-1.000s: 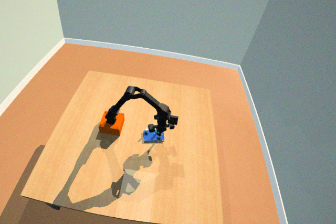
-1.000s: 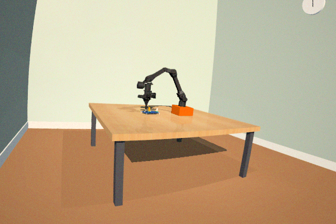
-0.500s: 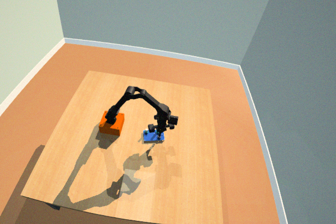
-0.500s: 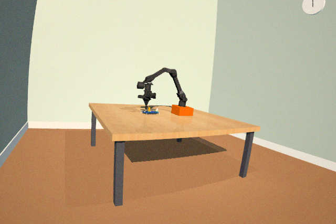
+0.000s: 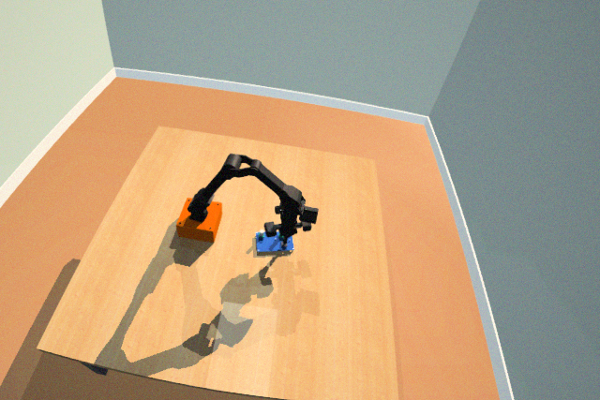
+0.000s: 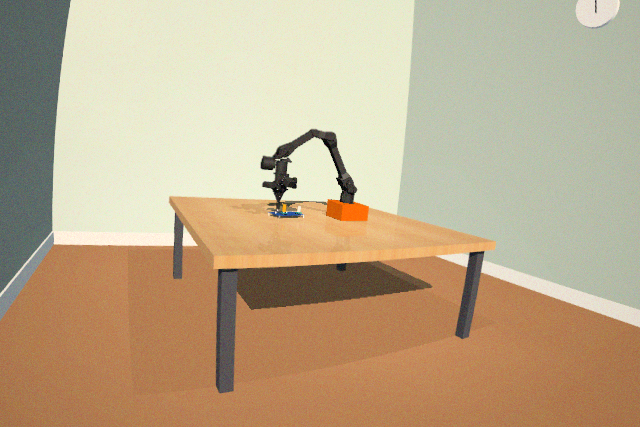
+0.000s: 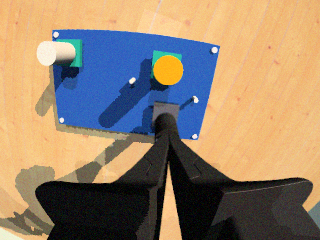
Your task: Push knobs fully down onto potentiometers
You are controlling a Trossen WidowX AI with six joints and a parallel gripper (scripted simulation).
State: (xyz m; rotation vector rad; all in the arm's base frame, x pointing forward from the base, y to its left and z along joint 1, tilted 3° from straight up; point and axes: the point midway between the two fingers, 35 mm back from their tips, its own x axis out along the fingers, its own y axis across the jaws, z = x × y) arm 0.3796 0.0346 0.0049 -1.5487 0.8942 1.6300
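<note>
Right now the black knob is 10 mm below my gripper tip. Also, from my gripper tip: orange knob (40 mm to the left, 20 mm below, 20 mm behind).
</note>
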